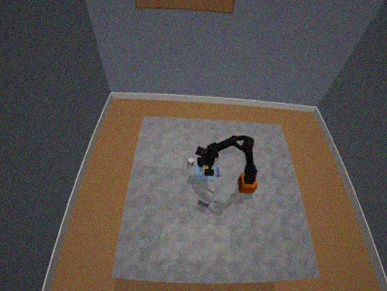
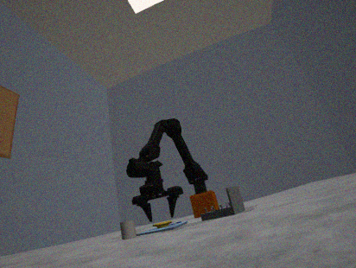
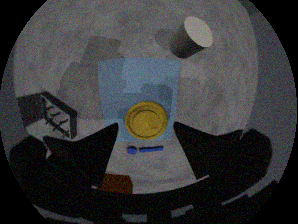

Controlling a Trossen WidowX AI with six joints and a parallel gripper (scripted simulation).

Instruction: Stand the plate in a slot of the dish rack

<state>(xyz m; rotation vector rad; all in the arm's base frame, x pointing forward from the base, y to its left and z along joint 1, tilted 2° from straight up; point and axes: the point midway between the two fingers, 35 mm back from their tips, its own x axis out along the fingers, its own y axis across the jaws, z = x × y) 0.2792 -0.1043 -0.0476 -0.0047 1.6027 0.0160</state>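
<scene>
My gripper tip is 2 cm above the yellow plate. The rest, counted from my gripper tip: grey dish rack 22 cm to the left, 1 cm below; then blue utensil 8 cm behind, 3 cm below, 1 cm to the left.
</scene>
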